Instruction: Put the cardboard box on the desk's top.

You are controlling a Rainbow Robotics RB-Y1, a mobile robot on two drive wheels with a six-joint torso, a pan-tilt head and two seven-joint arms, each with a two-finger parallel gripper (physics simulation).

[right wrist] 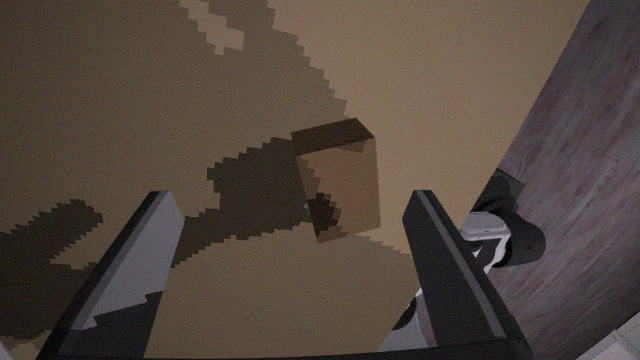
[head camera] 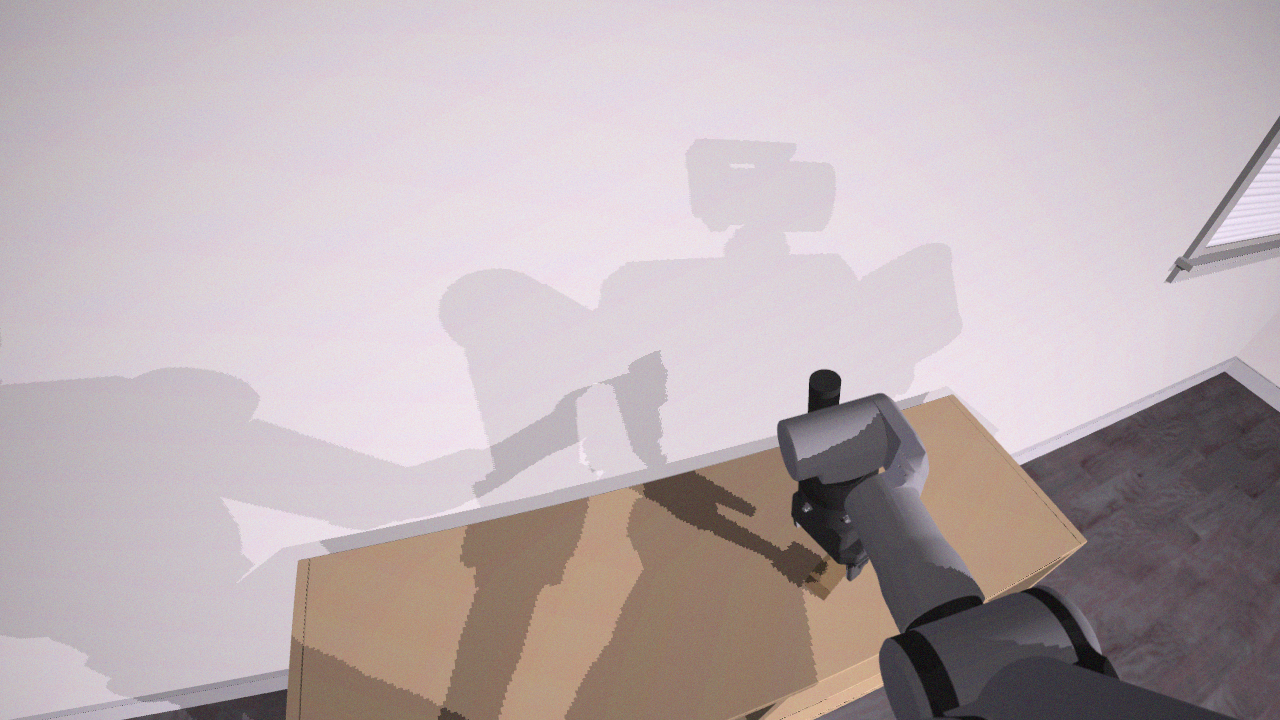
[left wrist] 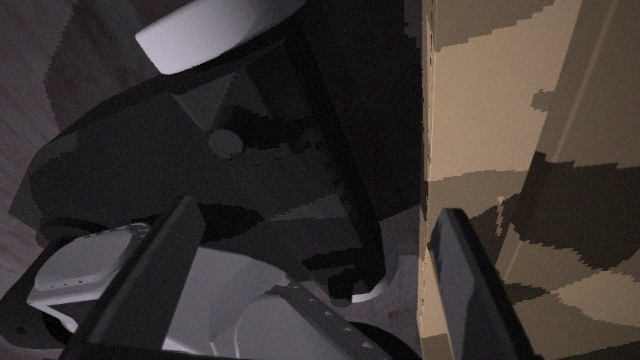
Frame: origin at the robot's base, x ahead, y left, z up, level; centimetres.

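Seen in the pictures: left gripper, fingertip midpoint: (left wrist: 315,216); right gripper, fingertip midpoint: (right wrist: 294,205) (head camera: 826,548).
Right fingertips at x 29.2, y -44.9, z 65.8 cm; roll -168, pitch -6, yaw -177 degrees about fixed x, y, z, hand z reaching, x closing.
Observation:
Pixels of each thing's top centre, then the offset from my right fingertips to it. "spot": a spot on its surface instead. Level surfaces: height alone.
- small brown cardboard box, middle of its top: (right wrist: 343,196) (head camera: 831,569) dx -2.6, dy +0.6, dz -1.5 cm
- dark wood floor, its level: dz -65.6 cm
- window, surface spot: (head camera: 1244,214) spot: dx +1.4, dy -150.9, dz +28.9 cm
The small brown cardboard box (head camera: 830,582) (right wrist: 350,185) rests on the top of the wooden desk (head camera: 975,501) (left wrist: 485,115) (right wrist: 425,75). In the head camera it shows partly, beside the right gripper (head camera: 848,559) (right wrist: 293,200), which hides the rest. The right gripper is open and empty, above the desk top. In the right wrist view the box appears between the two fingertip lines and beyond them, closer to the picture's right finger, with no finger touching it that I can see. The left gripper (left wrist: 320,205) is open and empty, near the desk's edge; one finger overlaps the desk in the picture.
A white wall (head camera: 358,179) runs behind the desk and bears the robot's shadows. A dark wood floor (head camera: 1163,501) (right wrist: 565,165) lies beside the desk. The robot's own base (left wrist: 210,290) shows below the left gripper. A window (head camera: 1244,214) is at the head view's right edge.

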